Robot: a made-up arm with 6 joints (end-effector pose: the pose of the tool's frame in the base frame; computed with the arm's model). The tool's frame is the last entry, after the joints.
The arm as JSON. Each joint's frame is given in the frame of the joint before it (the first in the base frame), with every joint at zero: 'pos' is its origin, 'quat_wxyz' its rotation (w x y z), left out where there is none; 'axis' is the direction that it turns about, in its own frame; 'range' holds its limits. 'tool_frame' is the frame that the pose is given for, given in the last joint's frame.
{
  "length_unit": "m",
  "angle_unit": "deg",
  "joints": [
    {
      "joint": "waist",
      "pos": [
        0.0,
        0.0,
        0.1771
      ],
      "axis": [
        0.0,
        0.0,
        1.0
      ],
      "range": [
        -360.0,
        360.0
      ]
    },
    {
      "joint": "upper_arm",
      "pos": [
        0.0,
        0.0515,
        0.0
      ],
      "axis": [
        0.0,
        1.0,
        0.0
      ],
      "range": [
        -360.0,
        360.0
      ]
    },
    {
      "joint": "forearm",
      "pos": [
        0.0,
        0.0,
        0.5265
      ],
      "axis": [
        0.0,
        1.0,
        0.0
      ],
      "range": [
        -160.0,
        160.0
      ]
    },
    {
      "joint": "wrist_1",
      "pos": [
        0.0,
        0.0,
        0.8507
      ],
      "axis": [
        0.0,
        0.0,
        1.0
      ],
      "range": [
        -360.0,
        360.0
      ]
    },
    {
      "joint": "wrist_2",
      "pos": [
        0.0,
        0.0,
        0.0
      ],
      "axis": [
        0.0,
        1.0,
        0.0
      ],
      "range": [
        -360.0,
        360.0
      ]
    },
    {
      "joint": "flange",
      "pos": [
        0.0,
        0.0,
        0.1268
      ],
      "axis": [
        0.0,
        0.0,
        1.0
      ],
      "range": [
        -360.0,
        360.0
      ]
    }
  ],
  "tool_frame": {
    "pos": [
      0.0,
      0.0,
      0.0
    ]
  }
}
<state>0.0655 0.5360 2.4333 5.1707 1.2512 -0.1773</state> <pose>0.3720 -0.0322 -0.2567 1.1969 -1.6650 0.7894</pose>
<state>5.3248 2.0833 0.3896 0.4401 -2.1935 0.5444</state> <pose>0.5888 -0.8250 -0.6328 0.4285 -0.0174 -0.7127</pose>
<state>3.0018 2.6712 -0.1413 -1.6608 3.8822 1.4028</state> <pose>-0.6797 -0.0424 -0.9165 0.7407 0.6312 -0.4266</pose>
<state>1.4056 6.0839 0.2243 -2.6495 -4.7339 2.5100</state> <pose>-0.0237 -0.1933 1.5491 1.5412 -0.4768 0.9891</pose>
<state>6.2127 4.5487 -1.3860 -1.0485 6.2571 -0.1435</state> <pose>-0.5333 0.0922 -0.8860 -1.6667 2.6547 0.0361</pose>
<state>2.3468 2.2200 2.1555 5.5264 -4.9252 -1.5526</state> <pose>0.3312 -0.2895 -0.3462 0.2088 0.9295 0.7827</pose>
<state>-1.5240 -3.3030 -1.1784 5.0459 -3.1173 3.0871</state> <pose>0.0913 -0.7861 -0.5073 -0.3595 1.7478 2.2346</pose>
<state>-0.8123 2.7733 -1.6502 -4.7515 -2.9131 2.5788</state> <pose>0.5975 -0.5974 0.0017 -1.5257 -1.3202 0.3796</pose>
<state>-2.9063 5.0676 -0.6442 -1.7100 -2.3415 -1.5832</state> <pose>1.2272 0.1486 0.1550 1.2595 0.8644 -1.8420</pose>
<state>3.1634 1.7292 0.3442 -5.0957 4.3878 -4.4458</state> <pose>-1.2526 0.0327 -0.2569 -0.8567 -0.8925 -1.6110</pose>
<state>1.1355 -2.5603 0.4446 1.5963 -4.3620 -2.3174</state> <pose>-0.5670 -0.8147 -0.6839 0.4217 -1.5835 -1.6271</pose>
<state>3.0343 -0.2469 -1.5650 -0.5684 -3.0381 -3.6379</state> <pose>0.8186 -0.1471 0.5039 -0.0793 -1.4150 0.0083</pose>
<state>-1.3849 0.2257 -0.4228 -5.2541 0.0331 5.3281</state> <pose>0.0409 0.0804 1.6492 -0.1517 -0.1241 -1.3098</pose>
